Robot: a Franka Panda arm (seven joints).
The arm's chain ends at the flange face. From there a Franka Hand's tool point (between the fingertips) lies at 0.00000 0.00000 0.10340 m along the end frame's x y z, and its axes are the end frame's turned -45 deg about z.
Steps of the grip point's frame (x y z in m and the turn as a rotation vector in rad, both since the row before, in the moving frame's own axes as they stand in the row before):
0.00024, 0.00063, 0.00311, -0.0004, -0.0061, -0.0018
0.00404, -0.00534, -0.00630, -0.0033, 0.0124, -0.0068
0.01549, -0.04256, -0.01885, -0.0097, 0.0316, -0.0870
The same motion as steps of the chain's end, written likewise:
0.00103, -0.00020, 0.00311, -0.0046, -0.0040, -0.0018
-0.00206, -0.00596, -0.00629, 0.0064, 0.0111, -0.0068
-0.02209, -0.03932, -0.01879, 0.0155, 0.0292, -0.0870

